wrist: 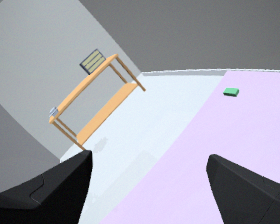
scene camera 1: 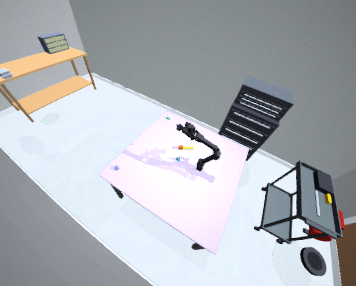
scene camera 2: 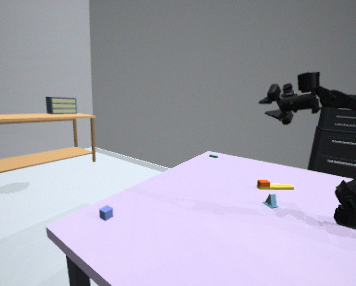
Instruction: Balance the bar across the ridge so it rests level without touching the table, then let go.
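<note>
Open and holding nothing, the gripper (scene camera 2: pixel 262 107) is visible in scene camera 2. The wrist view has the gripper as well (wrist: pixel 152 161).
</note>
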